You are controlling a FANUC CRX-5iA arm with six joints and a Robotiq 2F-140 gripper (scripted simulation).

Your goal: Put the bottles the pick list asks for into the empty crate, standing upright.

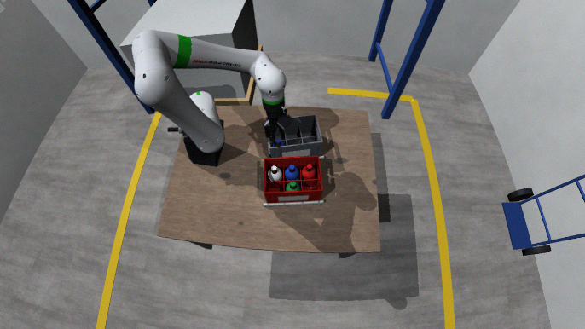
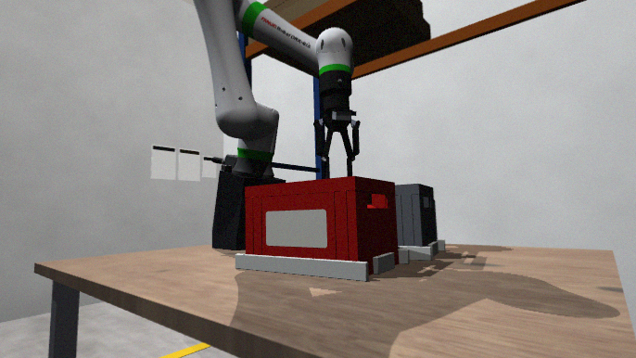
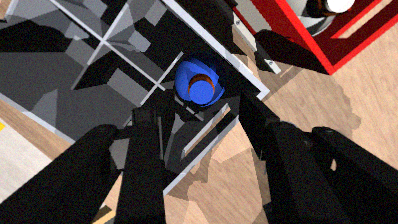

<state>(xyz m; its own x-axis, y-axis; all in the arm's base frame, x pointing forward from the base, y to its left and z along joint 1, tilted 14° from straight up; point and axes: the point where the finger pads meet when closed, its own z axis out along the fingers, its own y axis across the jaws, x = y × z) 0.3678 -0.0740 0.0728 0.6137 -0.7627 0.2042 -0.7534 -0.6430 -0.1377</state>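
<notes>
Now: hand 40 mm past the white bottle, 150 mm to the left of it and 140 mm above it. The rest, counted from my hand: red crate (50 mm ahead, 200 mm to the right, 150 mm below); then grey crate (90 mm ahead, 50 mm to the left, 150 mm below); then blue bottle (140 mm below).
</notes>
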